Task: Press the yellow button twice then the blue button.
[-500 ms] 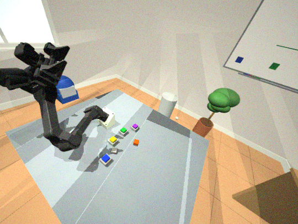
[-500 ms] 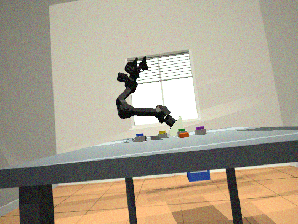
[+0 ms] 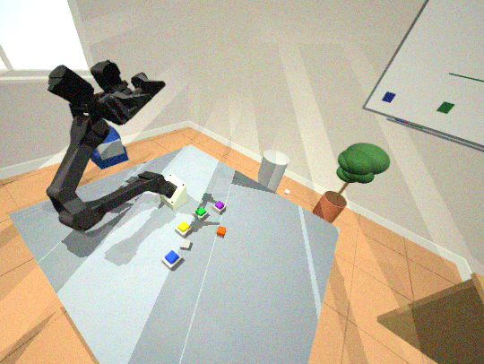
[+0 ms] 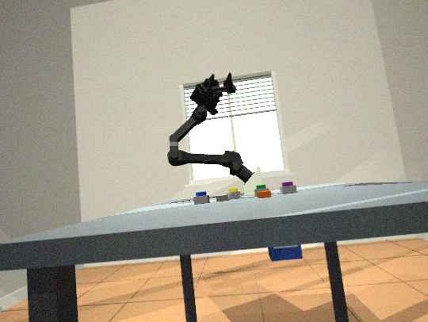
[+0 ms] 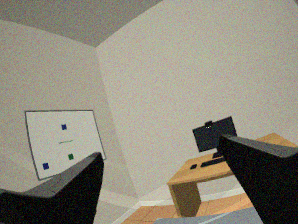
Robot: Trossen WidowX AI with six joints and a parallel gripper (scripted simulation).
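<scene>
Now: gripper tip 49 cm above the yellow button, 8 cm short of it and 1 cm to the left of it. From my gripper tip the other things lie so: green button: 49 cm below, 9 cm to the left, 8 cm ahead; purple button: 49 cm below, 18 cm to the left, 11 cm ahead; blue button: 49 cm below, 15 cm ahead, 12 cm to the right.
</scene>
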